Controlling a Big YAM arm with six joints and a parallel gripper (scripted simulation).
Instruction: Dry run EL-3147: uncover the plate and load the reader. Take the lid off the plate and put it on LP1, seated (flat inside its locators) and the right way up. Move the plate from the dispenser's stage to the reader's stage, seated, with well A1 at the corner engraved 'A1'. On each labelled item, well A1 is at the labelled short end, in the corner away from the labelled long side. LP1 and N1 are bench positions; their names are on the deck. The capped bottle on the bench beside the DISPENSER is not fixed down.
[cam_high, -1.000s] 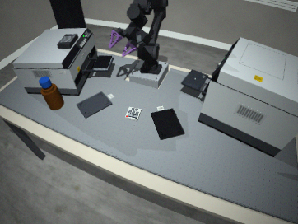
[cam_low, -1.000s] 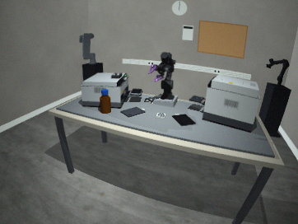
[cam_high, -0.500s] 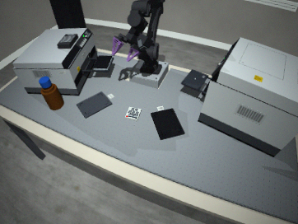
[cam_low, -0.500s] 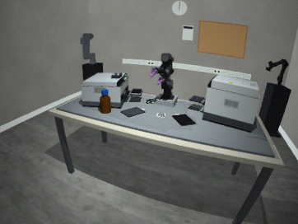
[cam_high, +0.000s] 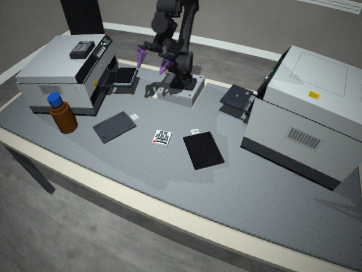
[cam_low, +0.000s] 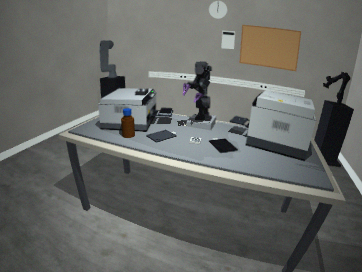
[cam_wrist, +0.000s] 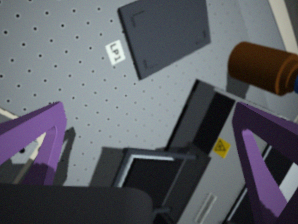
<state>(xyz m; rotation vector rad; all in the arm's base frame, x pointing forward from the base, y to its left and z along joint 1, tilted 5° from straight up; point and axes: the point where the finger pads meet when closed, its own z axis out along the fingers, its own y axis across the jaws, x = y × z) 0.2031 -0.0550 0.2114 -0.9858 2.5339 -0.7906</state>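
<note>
Now: hand 21 cm to the left of the lidded plate, 15 cm above it and 13 cm past it. Round my hand: label: 25 cm below, 9 cm to the right, 4 cm ahead; then white multi-well plate: 21 cm to the right, 15 cm below, 13 cm behind; then LP1 pad: 24 cm below, 15 cm to the right, 12 cm ahead.
</note>
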